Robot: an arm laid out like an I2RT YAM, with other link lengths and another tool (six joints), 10 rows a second.
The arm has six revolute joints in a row. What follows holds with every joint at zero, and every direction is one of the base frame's.
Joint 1 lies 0.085 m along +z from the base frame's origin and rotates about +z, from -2.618 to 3.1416 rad.
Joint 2 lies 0.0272 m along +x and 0.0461 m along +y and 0.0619 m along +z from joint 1 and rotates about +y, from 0 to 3.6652 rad.
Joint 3 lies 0.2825 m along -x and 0.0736 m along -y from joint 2 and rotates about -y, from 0 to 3.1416 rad.
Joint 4 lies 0.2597 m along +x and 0.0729 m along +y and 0.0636 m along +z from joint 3 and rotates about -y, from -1.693 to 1.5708 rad.
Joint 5 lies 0.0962 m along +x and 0.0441 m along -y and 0.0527 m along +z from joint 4 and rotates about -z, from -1.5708 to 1.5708 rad.
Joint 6 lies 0.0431 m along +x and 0.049 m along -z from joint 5 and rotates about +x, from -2.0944 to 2.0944 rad.
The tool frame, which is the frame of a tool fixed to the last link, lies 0.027 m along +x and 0.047 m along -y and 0.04 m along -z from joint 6; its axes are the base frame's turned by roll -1.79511, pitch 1.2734 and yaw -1.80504 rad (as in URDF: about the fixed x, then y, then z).
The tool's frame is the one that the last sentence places.
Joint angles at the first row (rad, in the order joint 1, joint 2, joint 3, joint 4, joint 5, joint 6):
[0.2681 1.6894 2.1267 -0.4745 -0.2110 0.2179]
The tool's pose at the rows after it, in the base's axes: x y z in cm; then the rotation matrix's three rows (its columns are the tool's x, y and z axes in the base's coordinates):
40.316, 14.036, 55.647; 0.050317, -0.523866, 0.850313; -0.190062, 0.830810, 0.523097; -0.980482, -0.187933, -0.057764
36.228, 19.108, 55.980; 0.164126, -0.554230, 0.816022; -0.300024, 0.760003, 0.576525; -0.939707, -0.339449, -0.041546
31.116, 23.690, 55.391; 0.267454, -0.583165, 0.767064; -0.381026, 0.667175, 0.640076; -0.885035, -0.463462, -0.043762
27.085, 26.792, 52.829; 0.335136, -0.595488, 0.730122; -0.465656, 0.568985, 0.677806; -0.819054, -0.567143, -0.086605
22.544, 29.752, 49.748; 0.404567, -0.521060, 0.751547; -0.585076, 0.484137, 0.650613; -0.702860, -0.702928, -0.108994
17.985, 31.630, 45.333; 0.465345, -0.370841, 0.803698; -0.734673, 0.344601, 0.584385; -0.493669, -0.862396, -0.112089
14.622, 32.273, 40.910; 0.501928, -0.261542, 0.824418; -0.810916, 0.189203, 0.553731; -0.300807, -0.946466, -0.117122
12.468, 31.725, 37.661; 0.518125, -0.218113, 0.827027; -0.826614, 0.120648, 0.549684; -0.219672, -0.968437, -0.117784
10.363, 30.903, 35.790; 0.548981, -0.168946, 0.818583; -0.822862, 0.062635, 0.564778; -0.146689, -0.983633, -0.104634
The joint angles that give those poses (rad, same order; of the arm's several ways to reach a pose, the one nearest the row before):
[0.4046 1.6318 2.0657 -0.4248 -0.1597 0.1021]
[0.5949 1.5595 1.9620 -0.3800 -0.0433 -0.0557]
[0.7979 1.4829 1.8357 -0.3363 0.0709 -0.1934]
[0.9556 1.4202 1.6753 -0.2862 0.1685 -0.3084]
[1.1391 1.3867 1.5009 -0.1798 0.3766 -0.4675]
[1.3023 1.3672 1.2684 0.0031 0.6122 -0.7004]
[1.4049 1.3593 1.0661 0.1619 0.7439 -0.8771]
[1.4660 1.3402 0.9184 0.2730 0.8071 -0.9428]
[1.5274 1.3116 0.8048 0.3632 0.8507 -1.0180]

